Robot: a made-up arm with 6 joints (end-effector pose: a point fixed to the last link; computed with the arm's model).
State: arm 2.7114 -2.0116 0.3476 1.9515 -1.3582 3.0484
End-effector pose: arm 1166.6 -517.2 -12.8 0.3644 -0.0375 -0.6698
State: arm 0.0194 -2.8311 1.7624 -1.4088 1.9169 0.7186
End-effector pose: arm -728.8 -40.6 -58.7 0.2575 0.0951 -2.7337
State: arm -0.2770 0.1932 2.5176 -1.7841 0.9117 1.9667
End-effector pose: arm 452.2 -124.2 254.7 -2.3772 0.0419 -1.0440
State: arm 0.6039 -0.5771 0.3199 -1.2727 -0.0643 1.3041
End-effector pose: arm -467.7 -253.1 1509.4 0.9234 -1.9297 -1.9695
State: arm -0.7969 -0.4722 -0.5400 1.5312 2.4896 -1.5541
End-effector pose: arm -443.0 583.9 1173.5 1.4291 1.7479 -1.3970
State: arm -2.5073 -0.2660 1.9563 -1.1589 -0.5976 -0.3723
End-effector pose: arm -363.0 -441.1 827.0 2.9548 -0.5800 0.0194
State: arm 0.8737 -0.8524 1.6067 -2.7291 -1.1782 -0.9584
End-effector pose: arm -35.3 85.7 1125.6 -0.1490 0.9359 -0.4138
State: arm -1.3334 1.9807 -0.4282 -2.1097 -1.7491 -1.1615
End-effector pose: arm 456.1 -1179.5 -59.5 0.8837 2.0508 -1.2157
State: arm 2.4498 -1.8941 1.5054 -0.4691 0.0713 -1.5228
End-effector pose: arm 687.8 -637.0 725.9 0.2255 -1.6287 -2.0905
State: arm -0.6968 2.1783 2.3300 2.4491 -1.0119 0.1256
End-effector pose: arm -96.2 86.9 -194.6 1.7157 -1.3176 0.2627
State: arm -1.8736 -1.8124 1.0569 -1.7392 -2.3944 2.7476
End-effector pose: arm 444.2 921.2 530.2 -2.5248 -0.6085 -0.2260
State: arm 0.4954 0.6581 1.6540 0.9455 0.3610 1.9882
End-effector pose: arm 818.4 472.2 255.8 -0.1766 1.8054 -1.1981
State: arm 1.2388 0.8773 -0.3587 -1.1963 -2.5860 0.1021
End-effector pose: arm 168.1 755.2 1165.1 -2.0144 0.7495 0.4277
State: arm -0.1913 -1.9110 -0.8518 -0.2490 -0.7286 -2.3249
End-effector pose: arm -770.5 190.2 -631.5 -1.0541 -2.0572 1.5932
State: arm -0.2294 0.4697 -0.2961 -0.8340 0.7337 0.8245
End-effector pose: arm 477.7 -99.6 1521.2 -0.8742 -1.2485 -2.4865
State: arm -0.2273 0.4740 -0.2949 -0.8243 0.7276 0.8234
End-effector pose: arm 484.2 -99.6 1519.3 -0.8681 -1.2530 -2.4744
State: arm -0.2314 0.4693 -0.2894 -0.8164 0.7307 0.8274
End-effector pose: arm 482.1 -101.0 1520.4 -0.8612 -1.2458 -2.4726
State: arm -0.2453 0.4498 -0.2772 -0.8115 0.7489 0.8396
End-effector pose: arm 465.6 -104.3 1526.4 -0.8526 -1.2200 -2.4878
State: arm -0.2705 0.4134 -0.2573 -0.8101 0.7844 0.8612
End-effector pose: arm 432.5 -108.6 1537.3 -0.8408 -1.1730 -2.5224
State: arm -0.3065 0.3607 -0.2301 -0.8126 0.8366 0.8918
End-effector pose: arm 382.8 -111.1 1551.4 -0.8233 -1.1057 -2.5760
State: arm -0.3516 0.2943 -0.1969 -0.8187 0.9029 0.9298
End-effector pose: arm 319.2 -108.7 1566.2 -0.7973 -1.0214 -2.6459
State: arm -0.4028 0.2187 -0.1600 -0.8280 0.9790 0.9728
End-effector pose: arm 246.5 -98.4 1578.6 -0.7602 -0.9258 -2.7273
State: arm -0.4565 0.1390 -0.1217 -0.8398 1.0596 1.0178
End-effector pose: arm 170.7 -79.0 1586.6 -0.7116 -0.8255 -2.8138
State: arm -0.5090 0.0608 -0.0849 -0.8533 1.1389 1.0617
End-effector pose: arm 98.1 -51.5 1589.2 -0.6533 -0.7283 -2.8990
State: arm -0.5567 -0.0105 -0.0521 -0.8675 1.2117 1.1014
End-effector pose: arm 34.4 -19.5 1586.9 -0.5907 -0.6405 -2.9766
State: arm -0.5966 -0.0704 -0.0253 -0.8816 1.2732 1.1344
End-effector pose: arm -17.0 12.4 1581.4 -0.5307 -0.5676 -3.0421
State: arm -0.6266 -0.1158 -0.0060 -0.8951 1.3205 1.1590
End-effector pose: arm -54.8 39.6 1575.1 0.4713 0.5025 3.0342
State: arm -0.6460 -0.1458 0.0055 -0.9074 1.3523 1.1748
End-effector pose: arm -79.6 59.4 1569.7 0.4293 0.4593 3.0224
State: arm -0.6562 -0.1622 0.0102 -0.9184 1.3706 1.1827
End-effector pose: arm -94.0 71.1 1566.3 0.4048 0.4342 3.0119
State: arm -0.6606 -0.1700 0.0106 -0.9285 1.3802 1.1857
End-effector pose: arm -102.0 77.5 1564.3 0.3917 0.4203 3.0028
